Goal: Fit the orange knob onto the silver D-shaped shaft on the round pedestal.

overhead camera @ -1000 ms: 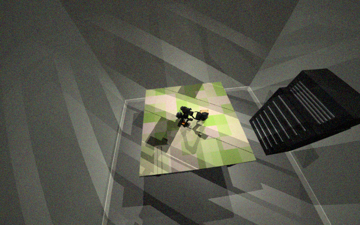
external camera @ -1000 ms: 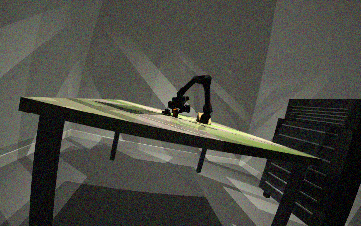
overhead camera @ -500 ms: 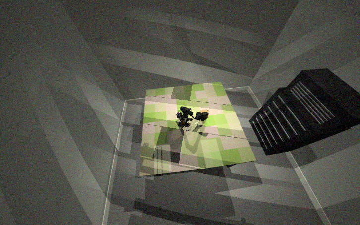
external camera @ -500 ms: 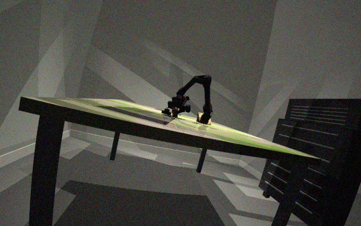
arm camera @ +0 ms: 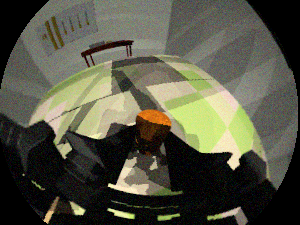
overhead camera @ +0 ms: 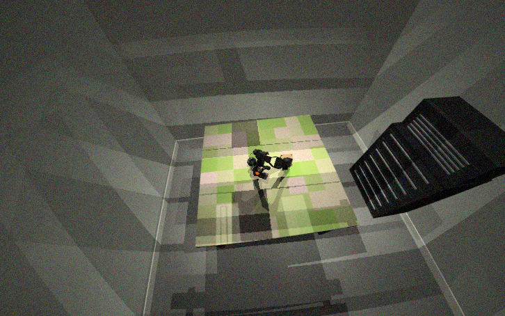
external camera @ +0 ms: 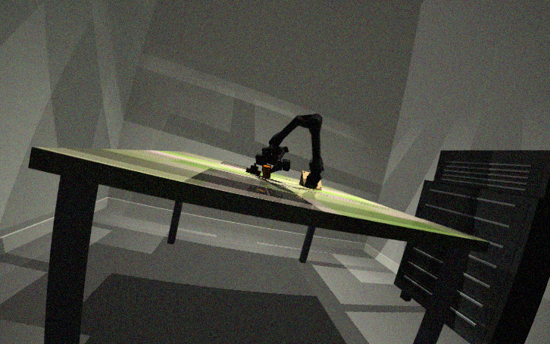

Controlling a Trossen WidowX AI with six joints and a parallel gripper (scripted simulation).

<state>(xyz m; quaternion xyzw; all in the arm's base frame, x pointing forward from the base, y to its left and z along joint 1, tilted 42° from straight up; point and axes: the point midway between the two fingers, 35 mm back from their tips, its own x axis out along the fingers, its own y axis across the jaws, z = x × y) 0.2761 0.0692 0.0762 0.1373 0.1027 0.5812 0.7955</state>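
My gripper tip is 5 cm short of the round dark pedestal and 16 cm to the left of it. Round my gripper tip: orange knob (1 cm above).
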